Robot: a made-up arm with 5 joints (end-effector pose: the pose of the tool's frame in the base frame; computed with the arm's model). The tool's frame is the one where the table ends.
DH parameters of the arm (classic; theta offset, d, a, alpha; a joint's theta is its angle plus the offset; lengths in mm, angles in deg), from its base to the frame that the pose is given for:
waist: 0 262 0 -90.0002
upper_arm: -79.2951 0 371.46 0
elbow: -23.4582 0 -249.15 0
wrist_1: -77.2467 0 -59 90.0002
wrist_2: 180 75 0 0
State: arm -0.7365 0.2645 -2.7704 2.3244 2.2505
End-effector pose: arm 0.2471 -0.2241 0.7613 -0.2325 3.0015 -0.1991
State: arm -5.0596 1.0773 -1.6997 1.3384 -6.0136
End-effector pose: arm 0.1823 0.5038 0.1135 2.2796 1.1781 -0.7047
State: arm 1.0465 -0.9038 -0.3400 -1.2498 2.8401
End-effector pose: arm 0.0010 0.0017 0.6115 -0.4137 0.5179 0.7183
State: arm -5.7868 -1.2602 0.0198 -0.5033 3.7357
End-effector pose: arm -0.0132 -0.0071 0.4835 0.0713 1.4573 0.9003
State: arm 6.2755 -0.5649 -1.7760 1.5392 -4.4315
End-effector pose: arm 0.0940 -0.0007 0.8061 -1.4539 1.9482 -0.6225
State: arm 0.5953 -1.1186 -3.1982 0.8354 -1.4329
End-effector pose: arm -0.5168 -0.3500 0.5775 -0.2259 -0.3630 2.2770
